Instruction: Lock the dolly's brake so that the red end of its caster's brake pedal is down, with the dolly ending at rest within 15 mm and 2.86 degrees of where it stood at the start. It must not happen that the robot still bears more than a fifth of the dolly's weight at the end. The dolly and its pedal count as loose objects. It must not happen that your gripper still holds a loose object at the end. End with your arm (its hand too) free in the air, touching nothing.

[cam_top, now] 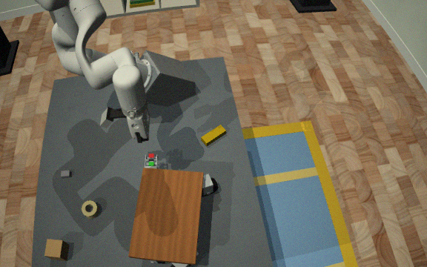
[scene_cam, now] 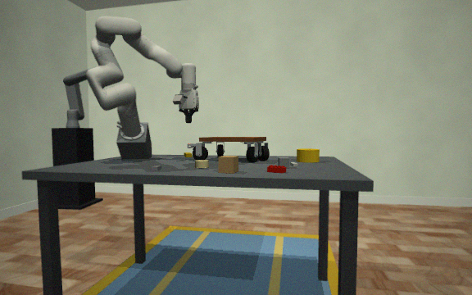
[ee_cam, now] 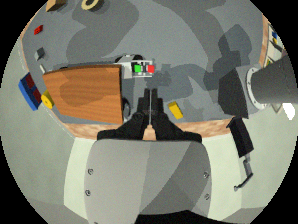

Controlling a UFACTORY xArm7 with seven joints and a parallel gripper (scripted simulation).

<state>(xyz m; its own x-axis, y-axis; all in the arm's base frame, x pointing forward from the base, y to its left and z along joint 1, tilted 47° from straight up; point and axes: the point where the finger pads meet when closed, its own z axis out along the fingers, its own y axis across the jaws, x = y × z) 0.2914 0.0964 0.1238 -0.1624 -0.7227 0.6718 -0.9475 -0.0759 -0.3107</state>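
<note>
The brake pedal is 10 mm ahead of my hand and 140 mm below it. From my hand the other things lie so: small grey block 40 mm behind, 350 mm to the right, 210 mm below; then cardboard cube 270 mm ahead, 390 mm to the right, 190 mm below; then yellow bar 80 mm behind, 250 mm to the left, 210 mm below.
</note>
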